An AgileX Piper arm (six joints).
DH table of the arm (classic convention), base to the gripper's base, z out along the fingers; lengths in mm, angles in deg. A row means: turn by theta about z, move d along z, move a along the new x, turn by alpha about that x. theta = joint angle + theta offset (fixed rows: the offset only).
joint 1: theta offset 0; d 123; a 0; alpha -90
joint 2: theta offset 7.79; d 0; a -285.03; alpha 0
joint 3: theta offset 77.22; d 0; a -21.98; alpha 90
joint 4: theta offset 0; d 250.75; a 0; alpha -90
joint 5: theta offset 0; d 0; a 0; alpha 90
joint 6: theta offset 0; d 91; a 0; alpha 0
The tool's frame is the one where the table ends.
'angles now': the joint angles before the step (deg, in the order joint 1, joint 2, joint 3, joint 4, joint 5, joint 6). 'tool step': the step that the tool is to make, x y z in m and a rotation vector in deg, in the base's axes. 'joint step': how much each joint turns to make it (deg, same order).
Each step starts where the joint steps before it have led.
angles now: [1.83, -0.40, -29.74, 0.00, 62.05, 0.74]
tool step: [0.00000, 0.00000, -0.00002, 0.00, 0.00, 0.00]
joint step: [0.00, 0.00, 0.00, 0.00, 0.00, 0.00]
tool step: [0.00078, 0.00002, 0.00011, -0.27, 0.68, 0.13]
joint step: [0.01, 0.46, -0.11, 0.00, 0.34, -0.28]
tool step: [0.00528, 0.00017, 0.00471, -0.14, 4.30, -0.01]
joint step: [-0.01, 3.61, -1.55, 0.00, 2.24, 0.00]
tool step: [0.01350, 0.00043, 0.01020, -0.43, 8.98, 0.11]
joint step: [0.01, 7.90, -3.38, 0.00, 4.46, -0.17]
